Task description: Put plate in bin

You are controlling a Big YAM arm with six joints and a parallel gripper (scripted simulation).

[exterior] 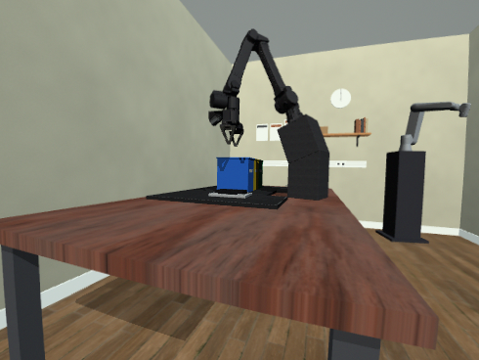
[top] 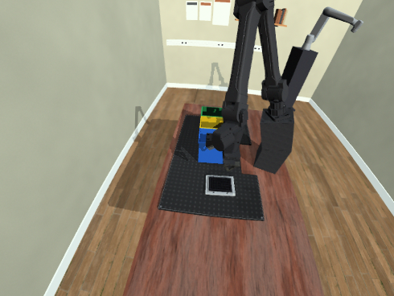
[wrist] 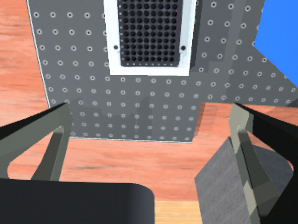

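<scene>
My hand is 21 cm above the 96-well plate. Also, from my hand: blue bin (23 cm to the right, 14 cm below, 2 cm ahead); yellow bin (35 cm to the right, 14 cm below); grey plate nest (22 cm below).
</scene>
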